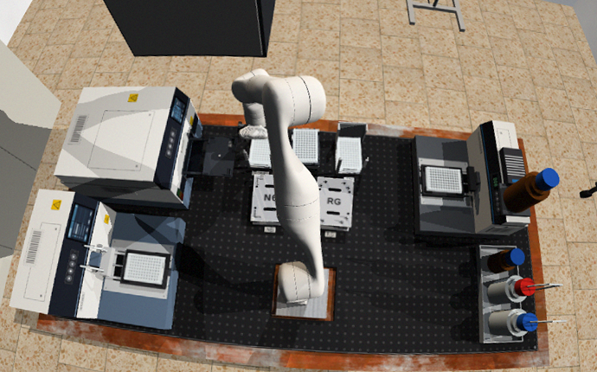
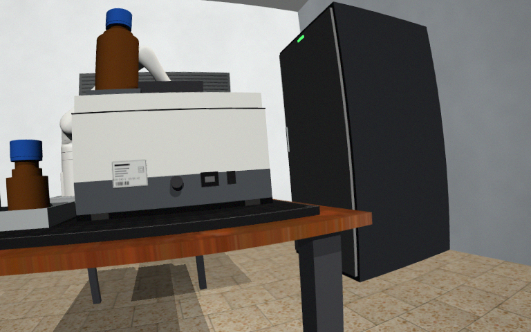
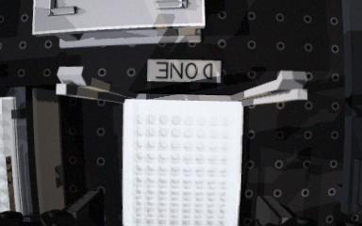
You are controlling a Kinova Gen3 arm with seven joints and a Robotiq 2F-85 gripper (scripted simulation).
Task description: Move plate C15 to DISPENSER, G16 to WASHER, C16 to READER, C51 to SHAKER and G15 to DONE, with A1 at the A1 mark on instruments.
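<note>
Right now the DONE label is 9 cm behind my hand and 8 cm below it. Also, from my hand: N6 nest label: 29 cm behind, 5 cm to the right, 8 cm below.
</note>
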